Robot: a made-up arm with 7 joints.
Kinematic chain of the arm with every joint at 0, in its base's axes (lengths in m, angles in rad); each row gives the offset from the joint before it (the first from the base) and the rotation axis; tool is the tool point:
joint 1: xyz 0 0 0 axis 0 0.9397 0.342
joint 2: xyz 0 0 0 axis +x
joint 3: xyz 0 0 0 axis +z
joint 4: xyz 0.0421 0 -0.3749 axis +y
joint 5: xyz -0.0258 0 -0.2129 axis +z
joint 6: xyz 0 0 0 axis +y
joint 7: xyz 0 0 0 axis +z
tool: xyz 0 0 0
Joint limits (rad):
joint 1: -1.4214..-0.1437
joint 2: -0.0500..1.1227
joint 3: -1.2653..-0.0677
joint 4: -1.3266..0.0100
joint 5: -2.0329..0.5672
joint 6: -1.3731..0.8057
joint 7: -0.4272..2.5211
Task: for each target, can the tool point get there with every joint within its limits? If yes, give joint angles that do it. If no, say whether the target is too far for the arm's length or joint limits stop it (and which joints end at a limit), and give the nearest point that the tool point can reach.
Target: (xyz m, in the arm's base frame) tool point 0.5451 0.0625 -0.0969
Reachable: yes | joints -1.0133 0.4979 -0.2639 -0.9476 -0.1059 -1.0184 1.5197
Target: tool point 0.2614 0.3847 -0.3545
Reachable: yes | joints -0.2712 0.8405 -0.2498 -0.5502 -1.5811 0.1718 2.1260
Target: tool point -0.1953 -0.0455 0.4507
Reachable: no: joint limits stop it (at a limit: joint 1, joint 2, joint 3, joint 4) | nearest point 0.3667 0.2206 0.2819 | short by 0.644 m
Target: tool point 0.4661 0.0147 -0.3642
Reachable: yes | joints -0.8429 0.2318 -0.6938 -0.2325 -0.3243 -0.5948 1.9405
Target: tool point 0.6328 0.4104 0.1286
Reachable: no: too far | nearest point 0.4894 0.3174 0.0995 | short by 0.173 m
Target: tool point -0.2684 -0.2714 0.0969
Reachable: no: joint limits stop it (at a limit: joint 1, joint 2, joint 4) | nearest point 0.3409 -0.3731 -0.0842 | short by 0.644 m
